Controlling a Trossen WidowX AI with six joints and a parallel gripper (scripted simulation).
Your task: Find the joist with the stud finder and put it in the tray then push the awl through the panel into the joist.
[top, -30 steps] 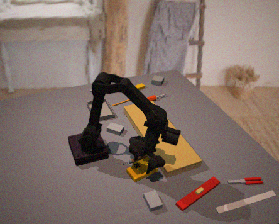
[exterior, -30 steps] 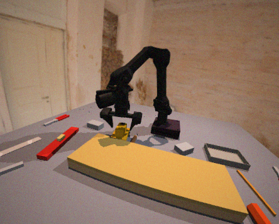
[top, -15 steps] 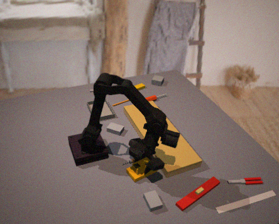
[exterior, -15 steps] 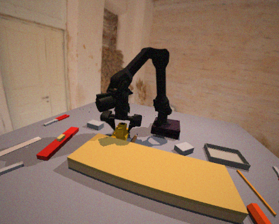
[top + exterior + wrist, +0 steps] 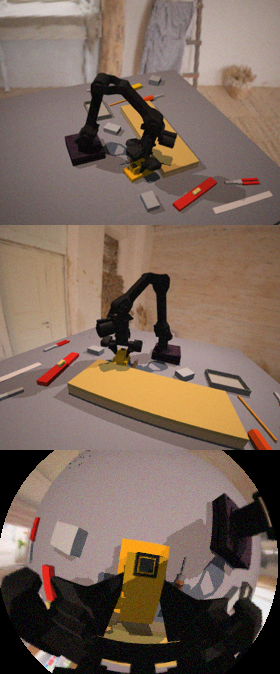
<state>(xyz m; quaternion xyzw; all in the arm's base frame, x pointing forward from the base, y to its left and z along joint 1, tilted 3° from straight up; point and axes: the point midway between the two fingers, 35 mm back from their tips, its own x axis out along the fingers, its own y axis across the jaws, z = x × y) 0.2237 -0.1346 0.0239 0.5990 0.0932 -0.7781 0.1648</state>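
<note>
Now: gripper tip 20 mm past the awl, 70 mm to the right of it and 20 mm above it. Round my gripper tip: yellow stud finder (20 mm above); then white ruler (410 mm ahead, 250 mm to the right, 20 mm below); then red level (210 mm ahead, 160 mm to the right, 10 mm below).
</note>
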